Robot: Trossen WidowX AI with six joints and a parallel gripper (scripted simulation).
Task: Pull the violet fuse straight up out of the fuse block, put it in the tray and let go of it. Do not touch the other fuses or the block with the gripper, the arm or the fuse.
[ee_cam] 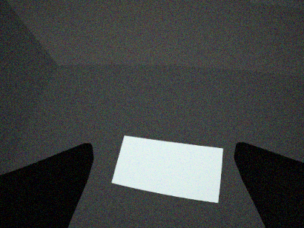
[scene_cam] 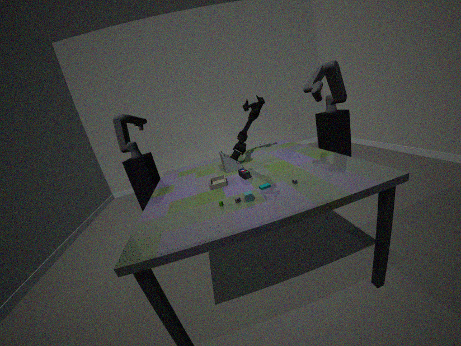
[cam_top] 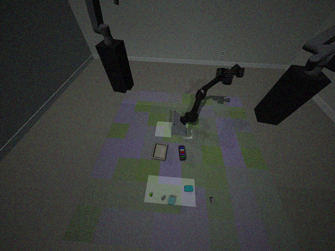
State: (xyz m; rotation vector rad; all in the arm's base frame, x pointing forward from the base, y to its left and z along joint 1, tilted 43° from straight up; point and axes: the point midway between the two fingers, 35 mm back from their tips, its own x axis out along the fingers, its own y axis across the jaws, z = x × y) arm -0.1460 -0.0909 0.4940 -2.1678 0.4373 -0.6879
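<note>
Right now the violet fuse is 49 cm ahead of my gripper tip, 46 cm below it and 21 cm to the right of it. Round my gripper tip: white fuse (46 cm below, 45 cm ahead, 22 cm to the right); then red fuse (47 cm ahead, 46 cm below, 21 cm to the right); then blue fuse (46 cm below, 44 cm ahead, 22 cm to the right).
</note>
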